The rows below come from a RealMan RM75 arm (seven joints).
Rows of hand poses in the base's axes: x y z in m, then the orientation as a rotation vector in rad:
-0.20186 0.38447 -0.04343 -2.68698 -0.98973 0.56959
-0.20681 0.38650 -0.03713 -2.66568 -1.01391 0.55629
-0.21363 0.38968 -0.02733 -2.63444 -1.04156 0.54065
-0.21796 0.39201 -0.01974 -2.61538 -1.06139 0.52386
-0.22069 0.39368 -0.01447 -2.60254 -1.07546 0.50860
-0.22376 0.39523 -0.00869 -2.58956 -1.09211 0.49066
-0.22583 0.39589 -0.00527 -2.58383 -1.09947 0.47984
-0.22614 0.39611 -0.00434 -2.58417 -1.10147 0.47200
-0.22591 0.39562 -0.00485 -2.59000 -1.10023 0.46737
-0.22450 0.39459 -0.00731 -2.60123 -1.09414 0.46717
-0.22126 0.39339 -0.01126 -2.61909 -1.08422 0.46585
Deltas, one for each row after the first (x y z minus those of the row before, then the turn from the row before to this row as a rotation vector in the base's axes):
-0.00495 0.00203 0.00630 0.01964 -0.00299 0.01652
-0.00682 0.00318 0.00980 0.02821 -0.00098 0.01968
-0.00433 0.00233 0.00759 0.01941 -0.00545 0.01336
-0.00273 0.00167 0.00527 0.01442 -0.00616 0.00910
-0.00307 0.00155 0.00578 0.01500 -0.00831 0.01063
-0.00207 0.00066 0.00342 0.00773 -0.00536 0.00437
-0.00031 0.00022 0.00093 0.00246 -0.00505 0.00033
0.00023 -0.00049 -0.00051 -0.00280 -0.00483 -0.00219
0.00141 -0.00103 -0.00246 -0.00815 -0.00350 -0.00562
0.00324 -0.00120 -0.00395 -0.01258 -0.00610 -0.00915

